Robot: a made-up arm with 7 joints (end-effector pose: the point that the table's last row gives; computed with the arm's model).
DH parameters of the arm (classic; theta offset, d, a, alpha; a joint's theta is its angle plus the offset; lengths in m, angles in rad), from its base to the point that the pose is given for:
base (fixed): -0.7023 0 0.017 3.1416
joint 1: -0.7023 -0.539 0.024 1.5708
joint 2: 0 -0.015 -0.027 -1.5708
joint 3: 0 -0.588 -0.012 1.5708
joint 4: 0 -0.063 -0.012 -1.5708
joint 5: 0 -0.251 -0.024 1.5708
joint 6: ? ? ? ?
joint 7: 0.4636 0 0.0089 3.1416
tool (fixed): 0.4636 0.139 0 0
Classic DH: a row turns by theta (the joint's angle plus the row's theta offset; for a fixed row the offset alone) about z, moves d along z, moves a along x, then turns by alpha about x.
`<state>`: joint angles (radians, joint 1 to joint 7).
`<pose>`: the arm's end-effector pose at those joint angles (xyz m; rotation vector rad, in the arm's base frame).
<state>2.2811 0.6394 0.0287 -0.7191 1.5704 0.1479 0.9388</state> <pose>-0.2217 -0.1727 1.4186 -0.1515 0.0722 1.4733</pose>
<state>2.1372 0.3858 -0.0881 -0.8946 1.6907 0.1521 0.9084</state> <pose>-0.0759 0.0510 1.4166 -0.3537 0.5164 1.6116</pose>
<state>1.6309 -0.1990 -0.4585 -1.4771 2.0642 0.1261 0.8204</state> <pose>-0.1995 0.4519 1.0467 -1.5791 1.3485 1.7060</pose>
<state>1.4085 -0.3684 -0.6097 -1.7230 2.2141 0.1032 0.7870</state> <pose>-0.3350 0.3934 0.8898 -2.2599 1.2971 1.5602</pose>
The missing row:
joint 6: 0 -0.015 0.005 -1.5708
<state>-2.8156 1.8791 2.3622 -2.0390 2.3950 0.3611 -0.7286</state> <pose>-0.3921 -0.1596 0.2832 1.4245 -1.6256 1.8541</pose>
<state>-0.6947 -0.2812 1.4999 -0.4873 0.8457 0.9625 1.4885</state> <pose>-0.3664 -0.1801 1.3464 0.8602 1.0803 -2.5996</pose>
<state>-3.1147 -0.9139 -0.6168 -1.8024 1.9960 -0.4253 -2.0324</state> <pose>0.6139 0.2028 0.5790 -2.7972 -0.1035 -0.8926</pose>
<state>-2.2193 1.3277 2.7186 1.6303 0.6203 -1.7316 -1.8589</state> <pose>-0.2846 0.6035 0.9334 -1.6596 0.5723 0.7072</pose>
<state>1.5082 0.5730 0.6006 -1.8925 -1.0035 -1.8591 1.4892</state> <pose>-0.0658 -0.0293 1.0784 -0.2332 -1.8447 -0.1804</pose>
